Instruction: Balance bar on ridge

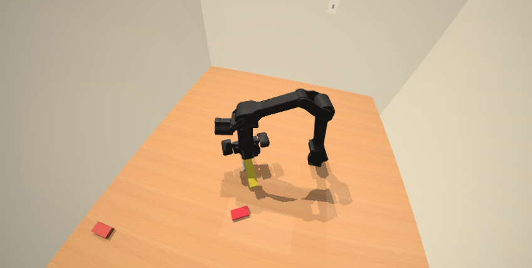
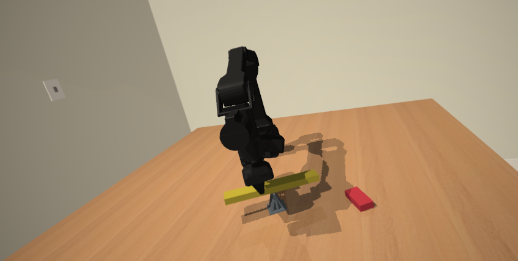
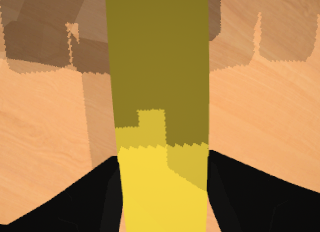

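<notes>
Right now the yellow bar is 1 cm behind my gripper tip and 2 cm to the left of it. From my gripper tip the other things lie so: red block 4 cm behind, 22 cm to the left, 6 cm below.
</notes>
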